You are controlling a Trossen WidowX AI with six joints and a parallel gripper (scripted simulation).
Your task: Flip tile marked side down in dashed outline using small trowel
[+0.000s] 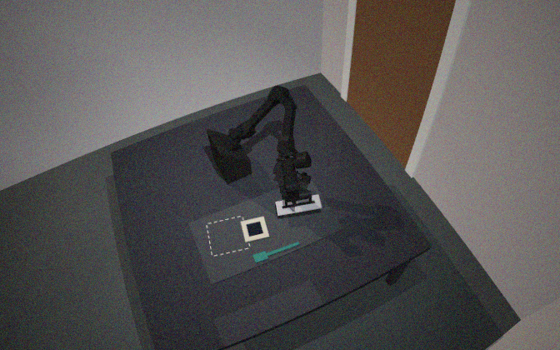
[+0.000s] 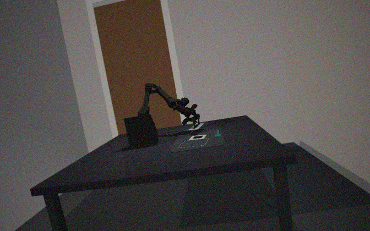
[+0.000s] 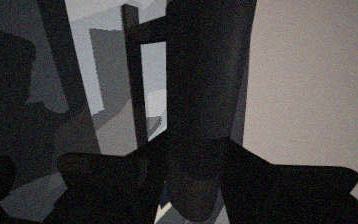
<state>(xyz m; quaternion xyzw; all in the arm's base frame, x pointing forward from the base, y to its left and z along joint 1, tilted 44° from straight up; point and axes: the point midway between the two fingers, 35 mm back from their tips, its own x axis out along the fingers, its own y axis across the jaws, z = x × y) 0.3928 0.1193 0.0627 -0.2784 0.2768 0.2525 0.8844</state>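
Now: the grey mat 150 mm to the right of my gripper tip, 110 mm below it and 20 mm behind it. Also, from my gripper tip: tan tile: 190 mm to the right, 90 mm below, 30 mm behind; then teal trowel: 180 mm to the right, 120 mm ahead, 90 mm below.
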